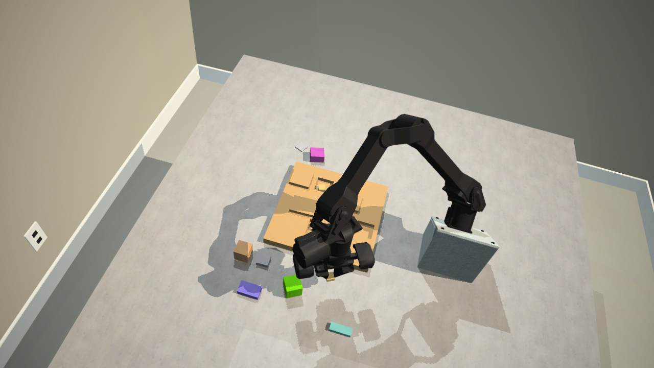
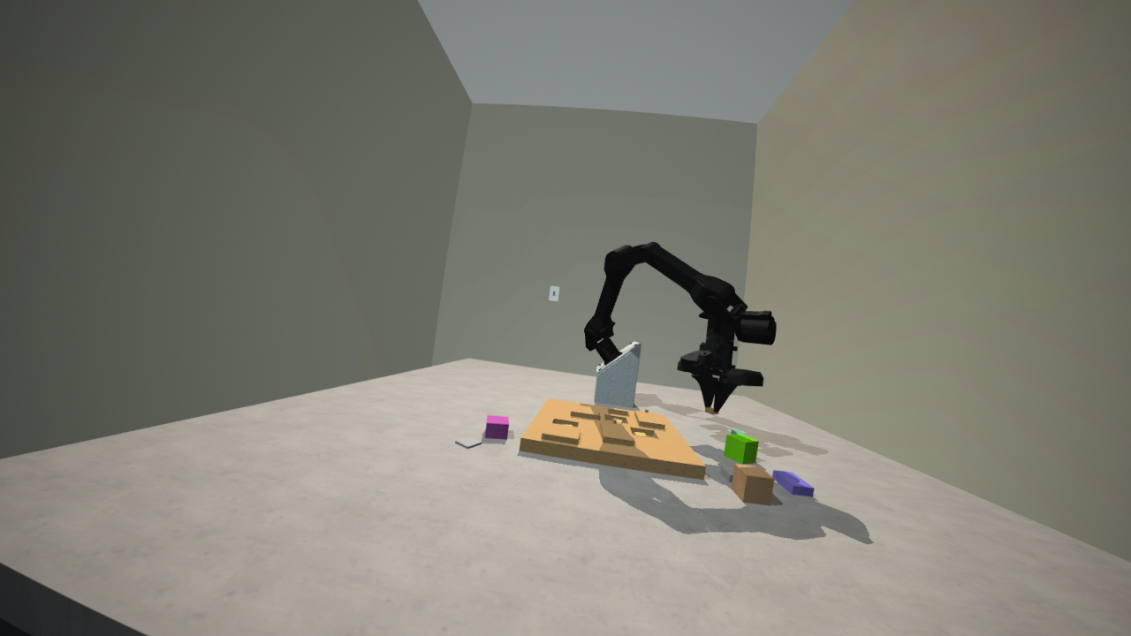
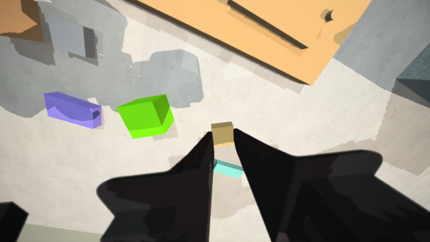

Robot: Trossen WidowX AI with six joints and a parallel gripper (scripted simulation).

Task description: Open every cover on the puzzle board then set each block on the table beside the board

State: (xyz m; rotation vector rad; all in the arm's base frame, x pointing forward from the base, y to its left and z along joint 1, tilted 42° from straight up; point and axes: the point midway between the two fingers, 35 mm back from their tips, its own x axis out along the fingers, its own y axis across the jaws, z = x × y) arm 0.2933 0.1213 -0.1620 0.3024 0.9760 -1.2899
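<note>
Right now my gripper tip is 90 mm short of the green block, 50 mm above it and 30 mm to the right of it. Also, from my gripper tip: grey block (180 mm ahead, 60 mm below, 30 mm to the right); then purple block (190 mm ahead, 60 mm to the left, 60 mm below); then cyan block (100 mm to the left, 60 mm below, 60 mm behind).
</note>
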